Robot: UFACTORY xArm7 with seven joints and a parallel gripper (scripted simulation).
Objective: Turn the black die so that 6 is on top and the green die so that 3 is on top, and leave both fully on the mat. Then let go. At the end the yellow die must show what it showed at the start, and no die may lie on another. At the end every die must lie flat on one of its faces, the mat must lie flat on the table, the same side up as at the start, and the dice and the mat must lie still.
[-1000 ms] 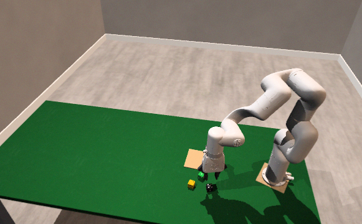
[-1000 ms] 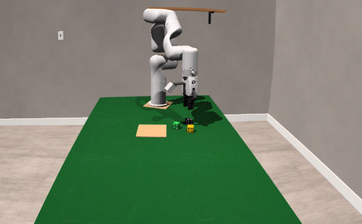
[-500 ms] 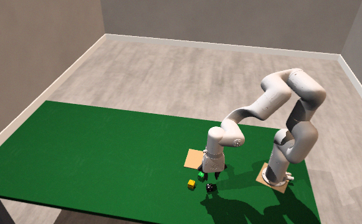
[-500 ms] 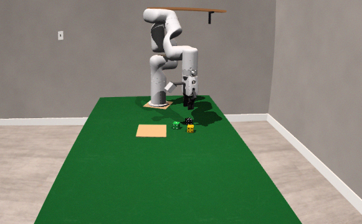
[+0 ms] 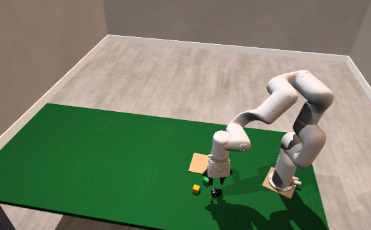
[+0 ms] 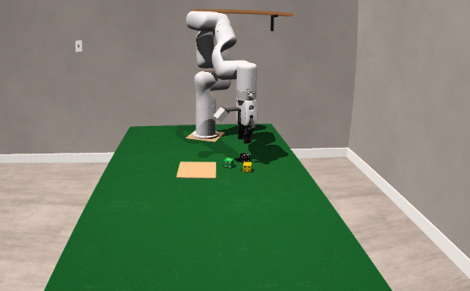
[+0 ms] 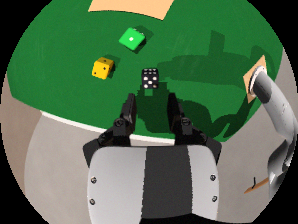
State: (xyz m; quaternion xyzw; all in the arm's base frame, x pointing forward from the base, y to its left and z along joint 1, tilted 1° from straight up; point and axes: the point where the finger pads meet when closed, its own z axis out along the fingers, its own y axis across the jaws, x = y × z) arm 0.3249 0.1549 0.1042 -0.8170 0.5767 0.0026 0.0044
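The black die lies 9 cm below my hand. From my hand the other things lie so: green die (9 cm below, 6 cm to the right, 5 cm ahead); tan mat (18 cm to the right, 10 cm below, 9 cm ahead); yellow die (9 cm below, 9 cm ahead).
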